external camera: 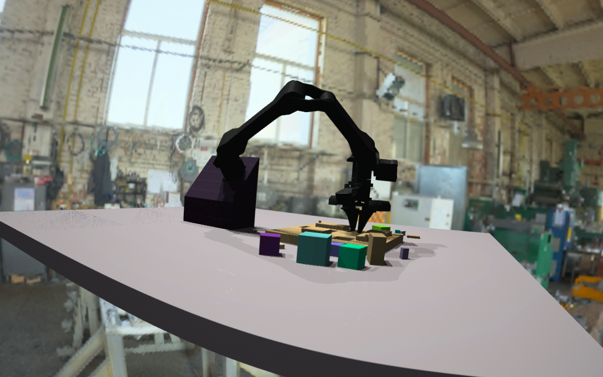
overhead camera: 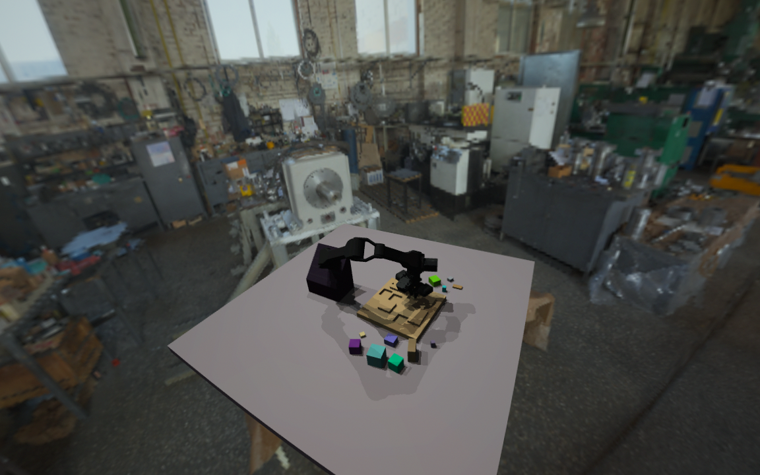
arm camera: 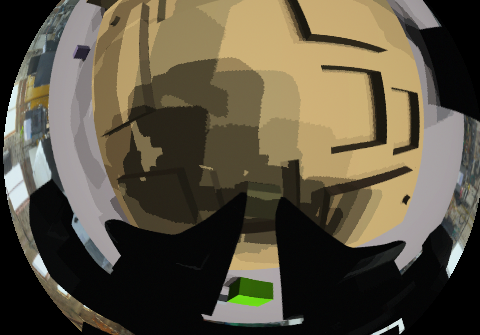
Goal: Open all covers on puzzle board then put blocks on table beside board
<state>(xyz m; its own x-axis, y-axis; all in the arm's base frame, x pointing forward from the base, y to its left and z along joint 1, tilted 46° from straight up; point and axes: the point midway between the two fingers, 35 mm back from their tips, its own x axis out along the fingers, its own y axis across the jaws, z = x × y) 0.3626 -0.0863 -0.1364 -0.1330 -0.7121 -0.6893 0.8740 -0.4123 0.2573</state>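
My gripper tip is 50 mm to the left of the tan puzzle board and 20 mm past it. Also, from my gripper tip: lime block (150 mm to the left, 60 mm ahead); small teal block (120 mm ahead, 110 mm to the left); flat orange piece (180 mm ahead, 150 mm to the left, 10 mm below).
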